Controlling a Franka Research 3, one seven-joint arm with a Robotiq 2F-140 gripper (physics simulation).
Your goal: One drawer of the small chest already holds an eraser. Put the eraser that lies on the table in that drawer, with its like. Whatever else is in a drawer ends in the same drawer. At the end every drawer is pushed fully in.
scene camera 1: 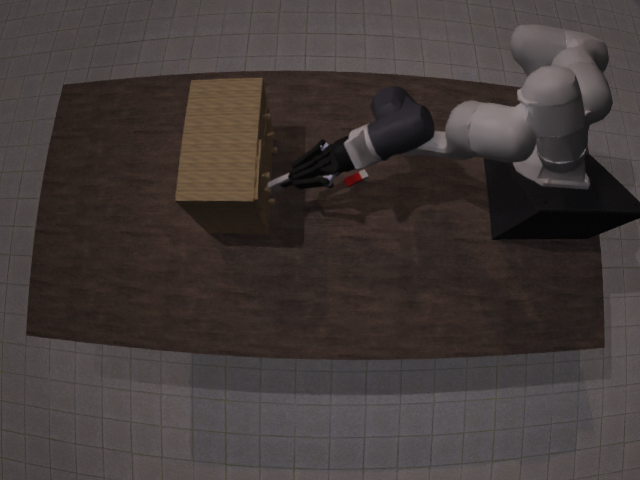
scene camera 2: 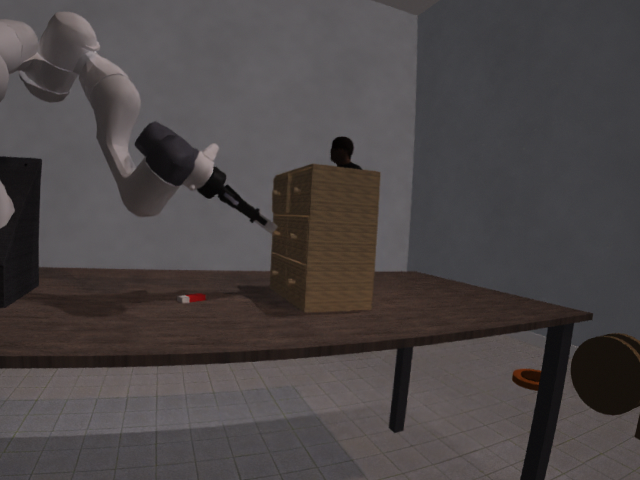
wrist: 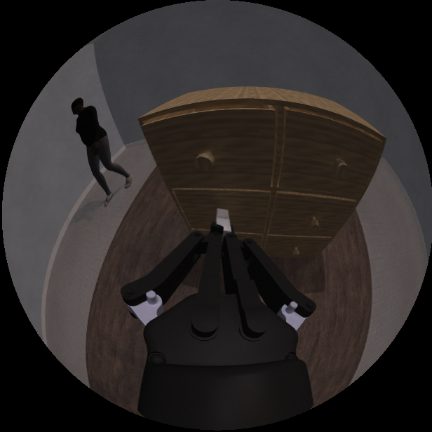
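Note:
The eraser, red with a white end [scene camera 1: 354,178] [scene camera 2: 192,298], lies on the table between the chest and the arm's base. The small wooden chest [scene camera 1: 222,139] [scene camera 2: 343,237] [wrist: 250,95] has two columns of three drawers. In the wrist view, its top left drawer [wrist: 225,140] stands very slightly out at its upper edge; the others look in. My gripper [scene camera 1: 279,180] [scene camera 2: 269,227] [wrist: 220,217] is shut and empty, fingertips together in front of the middle left drawer. The fingers hide that drawer's knob in the wrist view. The eraser inside a drawer does not show.
The dark wooden table [scene camera 1: 361,289] [scene camera 2: 129,330] carries the chest and the black arm base [scene camera 1: 558,222] [scene camera 2: 20,227]. Round knobs stick out from the drawer fronts, such as the top right knob [wrist: 341,165]. A person [wrist: 92,132] [scene camera 2: 342,149] stands beyond the table.

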